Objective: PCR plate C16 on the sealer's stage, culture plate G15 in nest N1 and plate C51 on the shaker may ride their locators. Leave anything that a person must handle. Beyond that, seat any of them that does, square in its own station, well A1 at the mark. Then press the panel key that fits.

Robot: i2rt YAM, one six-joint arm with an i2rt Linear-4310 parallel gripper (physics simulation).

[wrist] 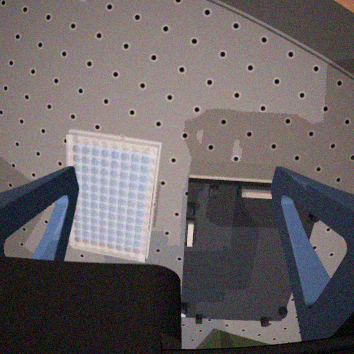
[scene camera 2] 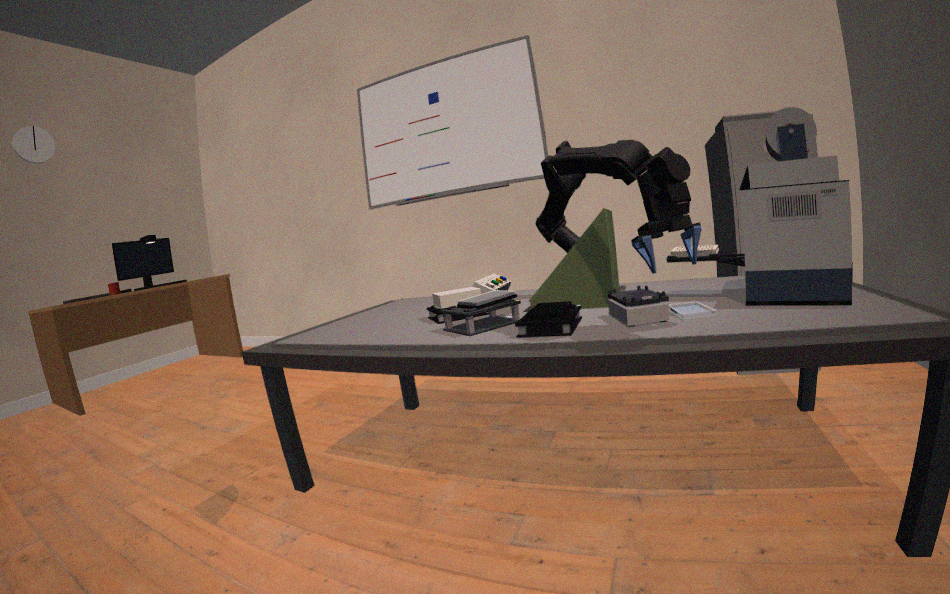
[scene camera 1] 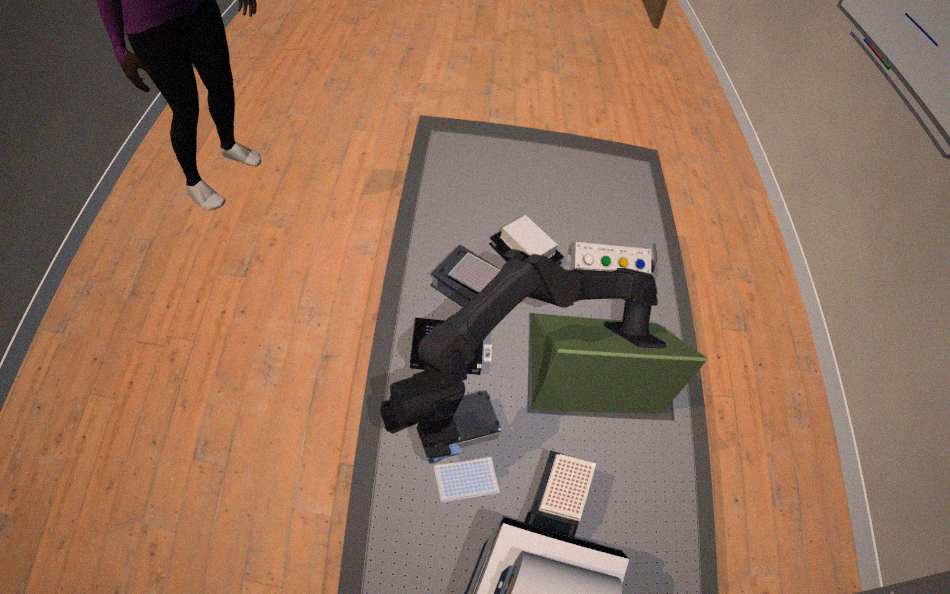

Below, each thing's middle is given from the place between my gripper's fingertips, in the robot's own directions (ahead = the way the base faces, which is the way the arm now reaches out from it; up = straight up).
I see my gripper 9 cm past the pale blue well plate (scene camera 1: 460, 480), 5 cm to the right of it and 11 cm above it.
